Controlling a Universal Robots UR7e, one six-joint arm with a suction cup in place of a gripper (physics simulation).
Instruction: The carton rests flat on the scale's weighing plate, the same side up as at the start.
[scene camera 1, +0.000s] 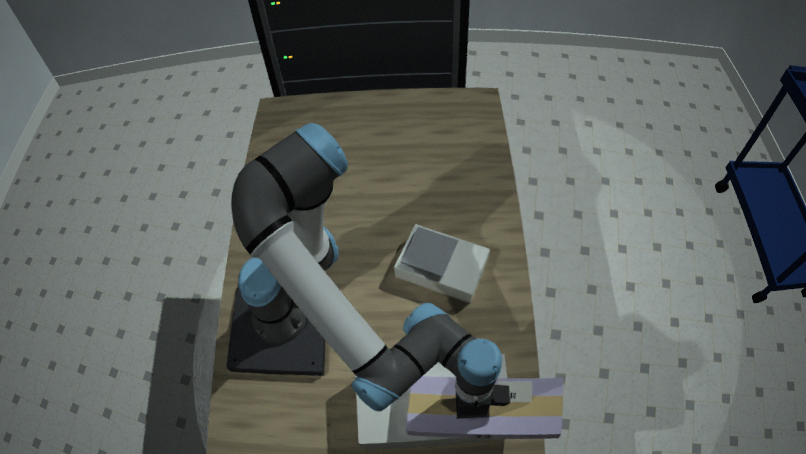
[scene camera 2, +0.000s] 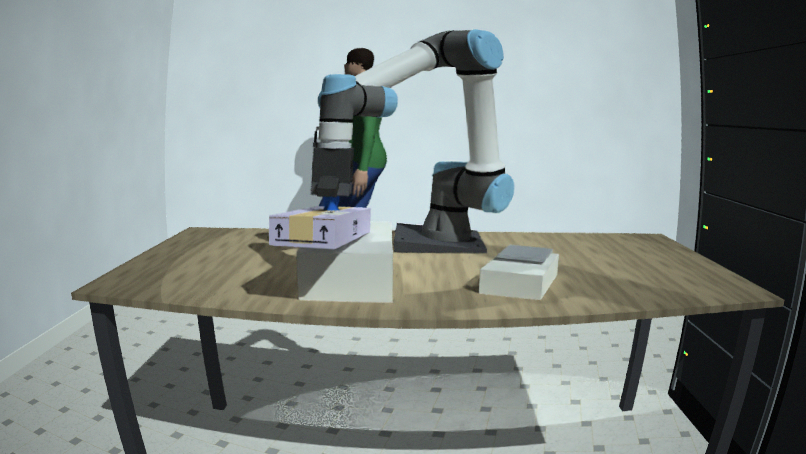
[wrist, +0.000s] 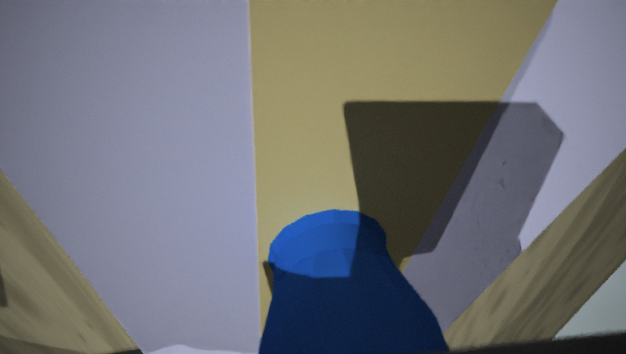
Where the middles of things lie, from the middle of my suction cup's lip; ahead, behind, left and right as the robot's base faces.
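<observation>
There's the large white box (scene camera 2: 361, 270), and that's 7 cm behind my suction cup, 5 cm to the left of it and 14 cm below it. The scale (scene camera 1: 437, 261) is 5 cm ahead of my suction cup, 44 cm to the left of it and 15 cm below it. And the lilac carton (scene camera 2: 314, 227), that one's 4 cm ahead of my suction cup, 2 cm to the right of it and 4 cm below it.
</observation>
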